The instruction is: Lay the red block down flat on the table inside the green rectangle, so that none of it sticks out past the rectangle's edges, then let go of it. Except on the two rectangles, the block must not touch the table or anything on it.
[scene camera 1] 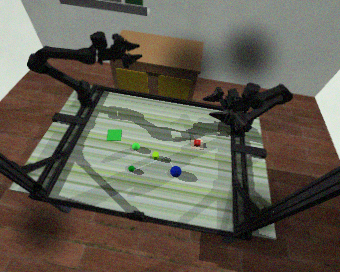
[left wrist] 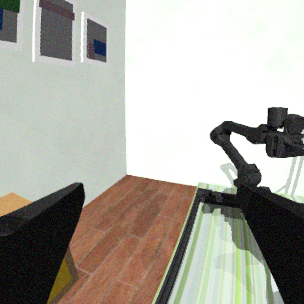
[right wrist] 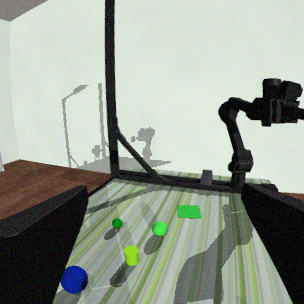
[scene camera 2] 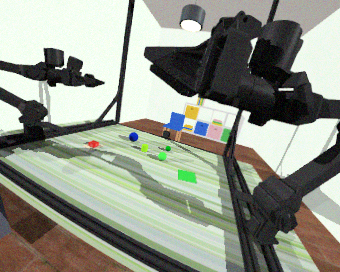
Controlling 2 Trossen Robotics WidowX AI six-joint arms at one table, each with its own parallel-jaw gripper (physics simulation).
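Places are measured from the left arm's base along level axes (x left, y back, z up), in metres.
Pixels of known places: left gripper, fingertip midpoint: [scene camera 1: 141,50] [left wrist: 162,190] [scene camera 2: 147,61]; right gripper, fingertip midpoint: [scene camera 1: 205,106] [right wrist: 166,192] [scene camera 2: 100,82]; left arm's base at its link origin: [scene camera 1: 86,103] [right wrist: 236,183] [scene camera 2: 259,232]; right arm's base at its link origin: [scene camera 1: 238,132] [scene camera 2: 33,134].
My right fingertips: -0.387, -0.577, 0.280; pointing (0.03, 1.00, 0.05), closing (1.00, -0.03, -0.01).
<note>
For each thing: its middle in the pictures, then the offset to it from my right fingertips, as dx, dy, dz. "spot": a spot on its surface instead.
- red block at the middle of its body: [scene camera 2: 93,144] [scene camera 1: 197,143] -0.006, -0.016, -0.290
- small pale rectangle at a spot on its surface: [scene camera 1: 198,148] spot: -0.036, -0.015, -0.299
- green rectangle at a spot on its surface: [right wrist: 189,211] [scene camera 2: 186,175] [scene camera 1: 115,134] spot: +0.137, +0.425, -0.298
- bright green ball at the middle of its body: [right wrist: 159,228] [scene camera 1: 135,146] +0.025, +0.322, -0.279
- lime cylinder at the middle of its body: [right wrist: 131,255] [scene camera 1: 155,155] -0.047, +0.229, -0.282
- dark green ball at the middle of its body: [right wrist: 116,222] [scene camera 1: 131,168] -0.097, +0.360, -0.284
- larger blue ball at the middle of its body: [right wrist: 73,279] [scene camera 1: 175,171] -0.159, +0.148, -0.272
The red block [scene camera 1: 197,142] [scene camera 2: 93,144] lies on a small pale rectangle [scene camera 1: 198,148], partly shadowed. The green rectangle [scene camera 1: 114,135] [scene camera 2: 187,176] [right wrist: 189,211] lies bare, toward the left in scene camera 1. My right gripper [scene camera 1: 209,106] [scene camera 2: 102,82] [right wrist: 166,192] is open and empty, raised above the table near the block's side; the block does not show in the right wrist view. My left gripper [scene camera 1: 140,51] [scene camera 2: 149,60] [left wrist: 162,190] is open and empty, high up and far from the block. Neither rectangle shows in the left wrist view.
Between the two rectangles and toward the front in scene camera 1 are a bright green ball [scene camera 1: 136,146] [right wrist: 160,229], a lime cylinder [scene camera 1: 155,155] [right wrist: 131,255], a dark green ball [scene camera 1: 131,168] [right wrist: 117,223] and a larger blue ball [scene camera 1: 175,171] [right wrist: 74,279]. Black frame bars border the table.
</note>
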